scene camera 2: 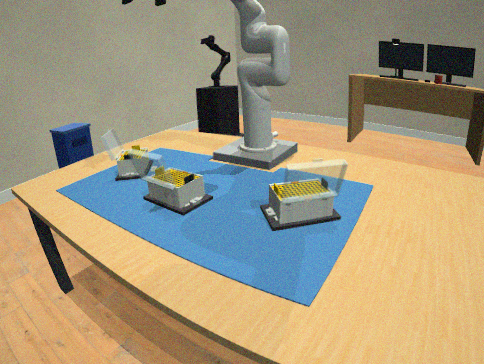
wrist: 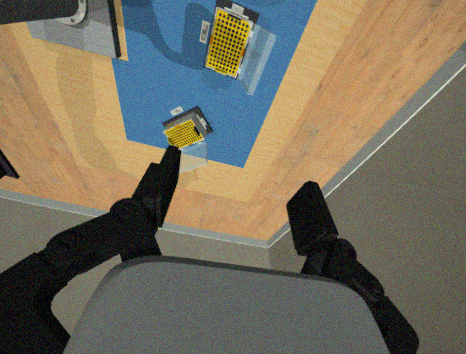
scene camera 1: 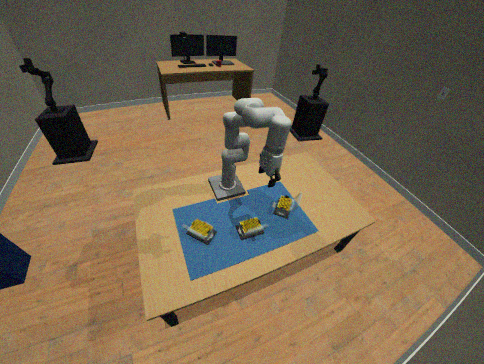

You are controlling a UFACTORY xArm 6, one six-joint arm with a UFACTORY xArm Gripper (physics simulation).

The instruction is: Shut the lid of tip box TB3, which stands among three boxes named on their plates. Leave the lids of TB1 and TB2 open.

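Seen in the pictures: gripper, fingertip midpoint: [scene camera 2: 144, 3] [wrist: 241, 179] [scene camera 1: 266, 179]; arm's base at its link origin: [scene camera 2: 258, 146] [scene camera 1: 227, 184].
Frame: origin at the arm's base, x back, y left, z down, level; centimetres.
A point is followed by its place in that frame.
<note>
TB3 [scene camera 1: 251, 227] @(x -41.7, y 5.1, z -2.7 cm) [scene camera 2: 175, 194] [wrist: 227, 45] @(x -39.9, y 5.4, z -2.8 cm) is the middle box, grey with a yellow tip rack. Its clear lid [scene camera 2: 150, 161] @(x -48.2, y 9.1, z -10.3 cm) [wrist: 257, 62] @(x -47.5, y 6.0, z -7.9 cm) is open, leaning out toward the table front; its plate is blurred. The left box [scene camera 1: 201, 229] @(x -36.8, y -24.3, z -2.8 cm) [scene camera 2: 131, 166] [wrist: 185, 134] @(x -36.0, y -23.9, z -2.8 cm) has its lid [scene camera 2: 111, 140] @(x -39.9, y -30.9, z -8.2 cm) [wrist: 194, 159] @(x -41.6, y -28.8, z -7.9 cm) open. The right box [scene camera 1: 284, 205] [scene camera 2: 305, 207] @(x -31.2, y 36.8, z -0.9 cm) has its lid [scene camera 2: 317, 172] @(x -33.7, y 40.3, z -10.0 cm) open, and does not show in the wrist view. Which of these two is TB1 or TB2 cannot be read. My gripper [scene camera 1: 274, 180] @(x -44.6, y 5.7, z -45.2 cm) [scene camera 2: 144, 2] @(x -44.6, y 5.7, z -45.2 cm) [wrist: 241, 179] @(x -44.6, y 5.7, z -45.2 cm) is open and empty, high above the boxes.
The boxes stand on a blue mat [scene camera 1: 215, 257] @(x -53.1, y -19.1, z 2.9 cm) [scene camera 2: 240, 235] @(x -42.5, y 28.9, z 2.9 cm) [wrist: 150, 100] @(x -21.5, y -19.9, z 2.9 cm) on the wooden table [scene camera 1: 165, 295] @(x -67.7, y -47.3, z 3.2 cm) [scene camera 2: 410, 280] @(x -37.2, y 62.3, z 3.2 cm). The arm's grey base plate [scene camera 1: 237, 194] @(x -9.9, y 5.1, z 1.9 cm) [scene camera 2: 285, 154] @(x 1.8, y 10.1, z 1.4 cm) [wrist: 95, 40] @(x -7.2, y -7.5, z 0.2 cm) stands at the mat's back edge. A desk with monitors and two dark pedestals stand off the table.
</note>
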